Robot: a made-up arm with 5 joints. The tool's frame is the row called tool.
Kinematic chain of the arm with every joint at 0, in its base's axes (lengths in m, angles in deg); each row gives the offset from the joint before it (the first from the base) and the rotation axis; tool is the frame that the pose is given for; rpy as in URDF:
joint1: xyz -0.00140 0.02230 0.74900 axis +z
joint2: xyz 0.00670 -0.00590 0.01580 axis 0 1 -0.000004
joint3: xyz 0.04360 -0.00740 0.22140 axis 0 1 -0.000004
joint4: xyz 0.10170 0.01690 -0.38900 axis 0 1 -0.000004
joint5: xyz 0.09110 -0.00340 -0.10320 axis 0 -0.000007 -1
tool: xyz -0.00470 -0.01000 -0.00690 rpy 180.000 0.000 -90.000
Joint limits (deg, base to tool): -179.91..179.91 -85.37..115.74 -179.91..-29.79 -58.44..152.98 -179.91..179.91
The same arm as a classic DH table. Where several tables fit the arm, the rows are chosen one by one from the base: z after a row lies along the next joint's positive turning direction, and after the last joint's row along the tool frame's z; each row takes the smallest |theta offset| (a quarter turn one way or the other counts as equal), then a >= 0, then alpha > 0; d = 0 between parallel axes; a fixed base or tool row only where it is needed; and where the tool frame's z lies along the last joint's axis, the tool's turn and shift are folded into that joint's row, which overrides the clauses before.
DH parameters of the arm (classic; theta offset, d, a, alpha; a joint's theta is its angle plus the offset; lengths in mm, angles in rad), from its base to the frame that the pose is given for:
base (fixed): -1.5081 0 -22.3 0
joint1: 1.5081 764.8 6.7 -1.5708
joint2: -1.3764 0 225.7 0
joint3: -0.4502 0 -402.1 0
joint4: -1.3151 0.2 -91.1 1.5708
joint5: -1.1314 0 11 0
tool (fixed): -0.4394 110.1 0 0
Joint limits (rad, base to tool): -3.14..3.14 -1.49..2.02 -3.14..-0.5199 -1.02..2.67 -3.14..3.14

